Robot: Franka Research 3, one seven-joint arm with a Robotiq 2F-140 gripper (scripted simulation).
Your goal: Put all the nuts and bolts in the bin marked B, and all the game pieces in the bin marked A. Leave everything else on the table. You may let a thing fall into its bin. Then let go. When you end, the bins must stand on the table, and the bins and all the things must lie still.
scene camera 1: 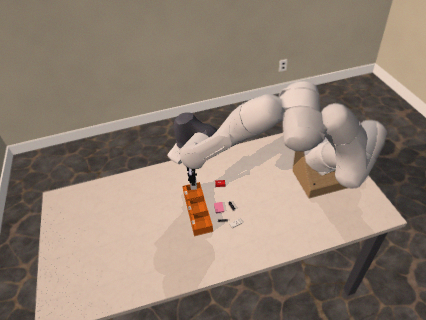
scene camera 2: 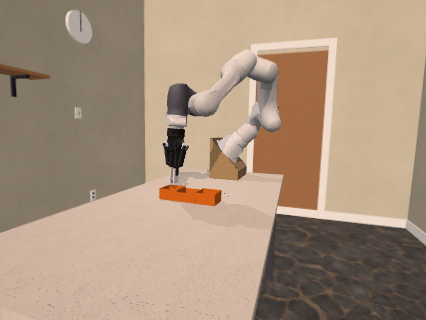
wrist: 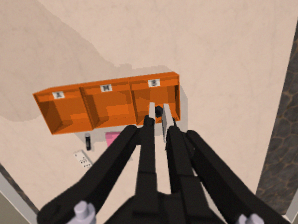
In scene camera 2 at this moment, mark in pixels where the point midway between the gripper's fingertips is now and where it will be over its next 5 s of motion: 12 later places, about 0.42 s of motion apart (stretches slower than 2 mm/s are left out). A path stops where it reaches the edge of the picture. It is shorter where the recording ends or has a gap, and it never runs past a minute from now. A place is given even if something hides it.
The gripper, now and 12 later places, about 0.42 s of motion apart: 173, 182; 173, 182; 173, 182; 173, 182; 173, 182; 173, 181; 173, 182; 173, 184; 174, 188; 174, 193; 173, 192; 173, 190; 172, 184
